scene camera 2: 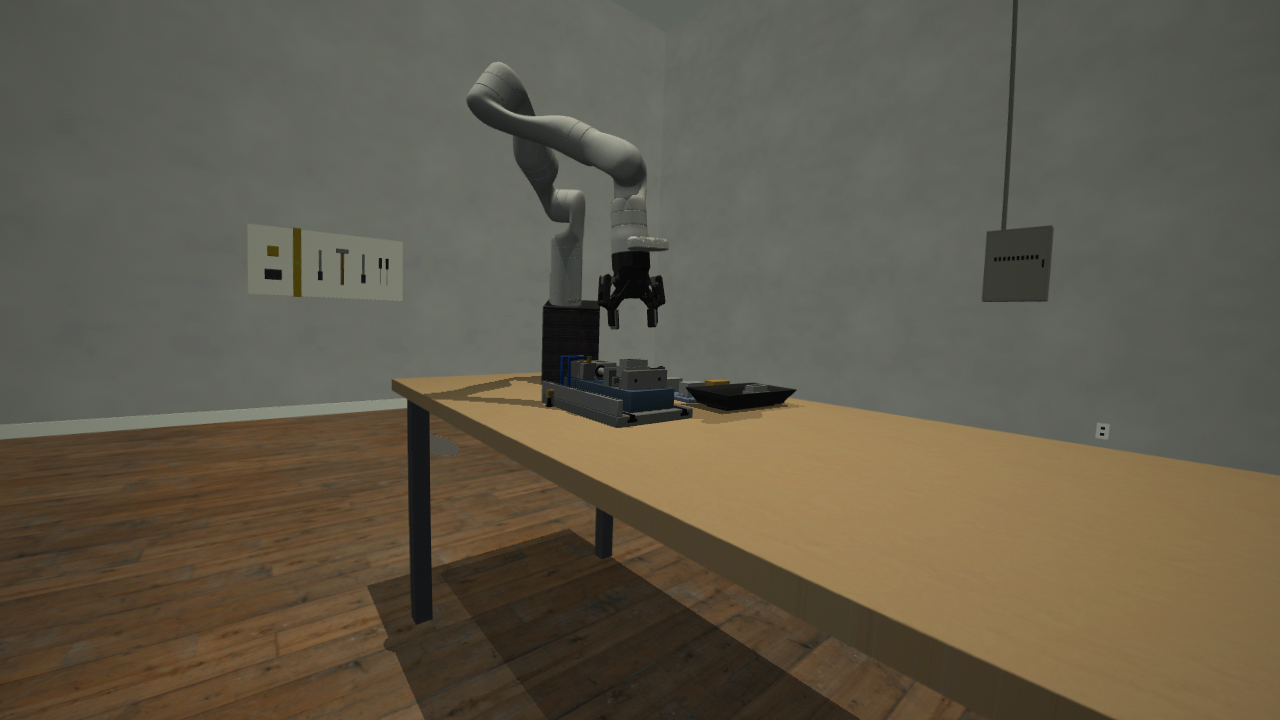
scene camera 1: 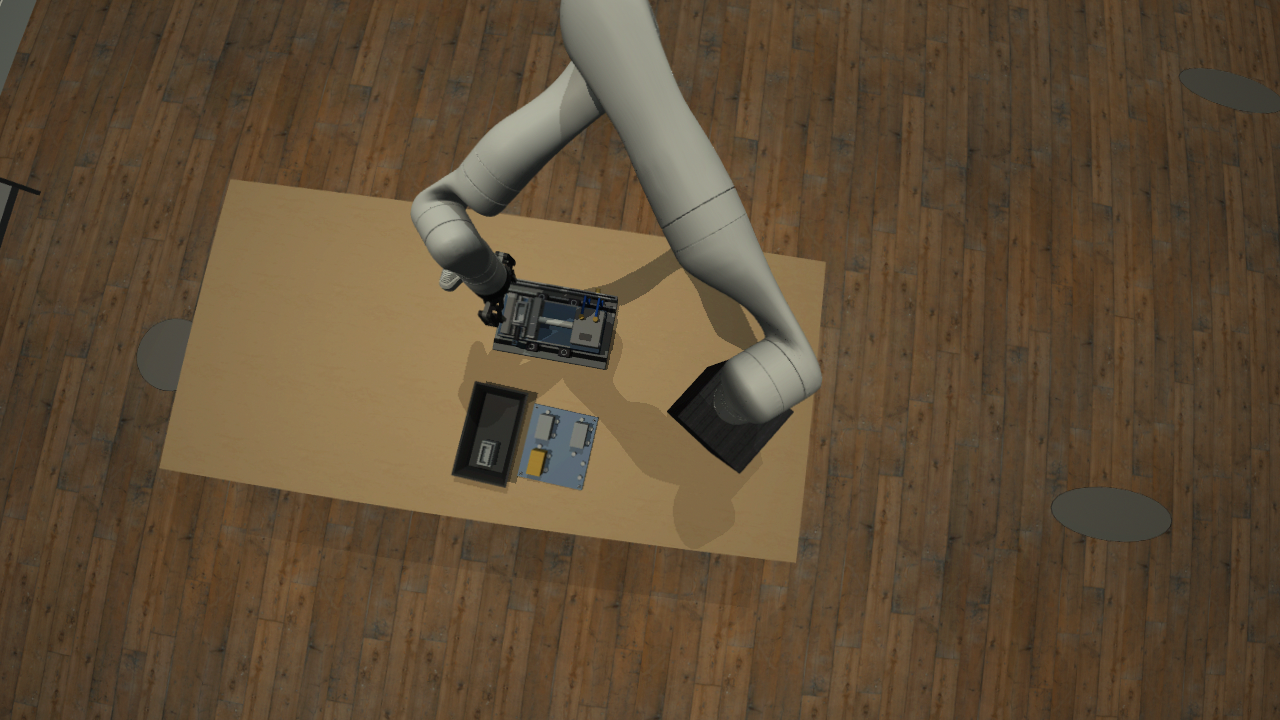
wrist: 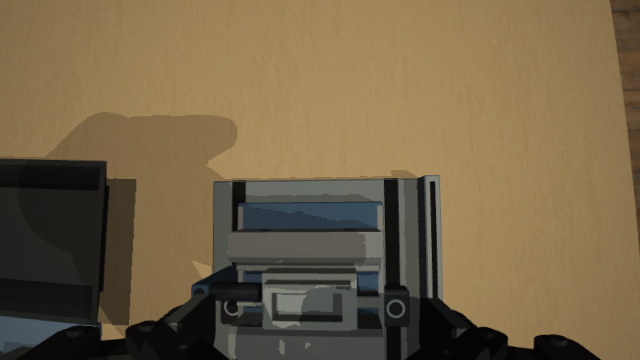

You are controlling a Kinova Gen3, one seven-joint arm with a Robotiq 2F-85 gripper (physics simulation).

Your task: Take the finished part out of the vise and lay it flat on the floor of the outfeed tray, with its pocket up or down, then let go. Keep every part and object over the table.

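Frame: origin at the arm's base, x ahead, y left, z up, level; millimetres.
Seen in the pictures: gripper, fingertip midpoint: (scene camera 2: 634, 328) (scene camera 1: 507, 299) (wrist: 317, 319); arm's base at its link origin: (scene camera 2: 566, 304).
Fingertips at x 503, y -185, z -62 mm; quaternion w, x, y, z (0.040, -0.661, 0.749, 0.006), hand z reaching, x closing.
Observation:
Offsets run from my fingertips to a thing's top centre. "*": to the spot under its first point.
The finished part @(11 mm back, 13 mm left, 63 mm down) (scene camera 1: 520, 310) (scene camera 2: 633, 363) (wrist: 310, 305), a grey block with its rectangular pocket facing up, sits between the jaws of the vise @(78 mm back, 18 mm left, 79 mm down) (scene camera 1: 586, 331) (scene camera 2: 644, 378) (wrist: 300, 246). My gripper (scene camera 1: 498, 288) (scene camera 2: 632, 323) (wrist: 317, 319) is open and empty. It points down above the part, with a gap below the fingertips in scene camera 2. In the wrist view its fingers stand wide on the left and right of the part. The black outfeed tray (scene camera 1: 466, 429) (scene camera 2: 741, 399) (wrist: 50, 230) stands apart from the vise.
A similar grey part @(60 mm ahead, 364 mm left, 131 mm down) (scene camera 1: 486, 454) lies in the tray. A blue plate @(113 mm back, 336 mm left, 170 mm down) (scene camera 1: 565, 470) (wrist: 30, 325) with grey blocks and a yellow block stands beside the tray. A dark rod @(3 mm back, 62 mm left, 82 mm down) (wrist: 235, 291) points at the part's left side in the wrist view. Rails @(* 13 mm ahead, 79 mm right, 128 mm down) (wrist: 432, 240) flank the vise.

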